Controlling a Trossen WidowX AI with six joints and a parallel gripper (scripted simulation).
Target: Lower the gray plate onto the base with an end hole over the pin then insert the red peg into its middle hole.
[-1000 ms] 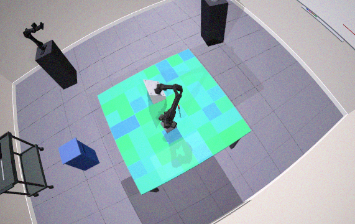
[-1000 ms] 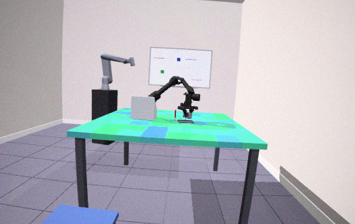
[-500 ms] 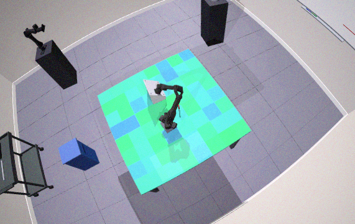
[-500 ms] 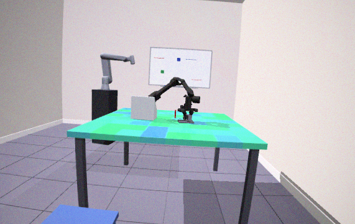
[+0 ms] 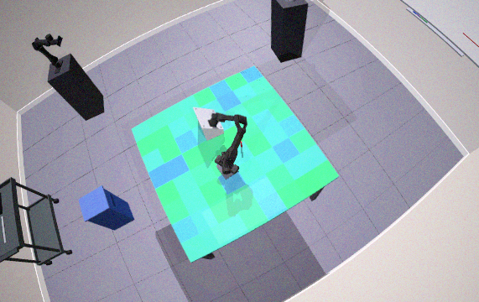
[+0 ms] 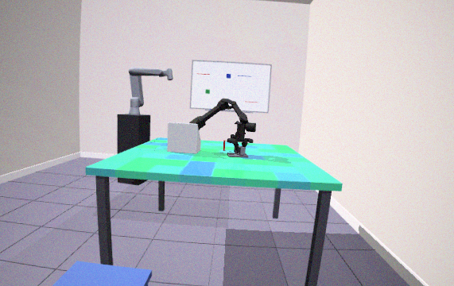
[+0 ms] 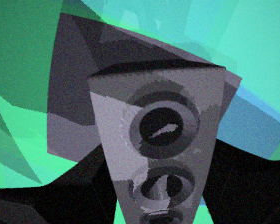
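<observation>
My gripper tip is 30 mm below the gray plate. The rest, counted from my gripper tip: red peg: 160 mm to the left, 140 mm behind, 20 mm above.
</observation>
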